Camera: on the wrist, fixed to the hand. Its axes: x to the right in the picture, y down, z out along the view.
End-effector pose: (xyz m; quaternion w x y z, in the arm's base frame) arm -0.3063 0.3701 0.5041 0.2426 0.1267 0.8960 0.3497
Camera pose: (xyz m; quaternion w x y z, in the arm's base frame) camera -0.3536 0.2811 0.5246 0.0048 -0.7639 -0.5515 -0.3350
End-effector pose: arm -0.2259 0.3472 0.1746 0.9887 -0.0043 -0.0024 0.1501
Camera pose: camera -0.2117 0.2953 0.0870 0.5943 0.0860 -0.0725 0.7963
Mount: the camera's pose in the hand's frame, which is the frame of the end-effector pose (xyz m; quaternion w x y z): -0.0022 -0.0530 -0.0881 0.7069 0.0786 -0.0866 0.6976
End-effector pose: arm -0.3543 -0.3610 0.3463 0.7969 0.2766 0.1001 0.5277
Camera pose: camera -0.3534 -0.3488 0.2442 0.1821 0.3737 -0.1497 0.8971
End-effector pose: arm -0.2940 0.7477 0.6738 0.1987 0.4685 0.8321 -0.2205
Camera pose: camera -0.3498 0.7703 0.7571 0.3295 0.9082 0.2268 -0.1232
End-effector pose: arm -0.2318 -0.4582 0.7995 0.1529 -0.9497 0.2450 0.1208
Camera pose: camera -0.1934 -0.4439 0.8938 0.1197 -0.4780 0.8320 0.2550
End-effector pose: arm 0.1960 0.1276 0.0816 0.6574 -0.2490 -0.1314 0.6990
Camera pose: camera 0.2872 0.1181 0.0349 0.0147 0.1555 -0.0788 -0.9846
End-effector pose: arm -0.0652 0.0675 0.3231 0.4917 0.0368 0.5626 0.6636
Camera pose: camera -0.0847 -0.0028 0.2506 0.0695 -0.5146 -0.3816 -0.7647
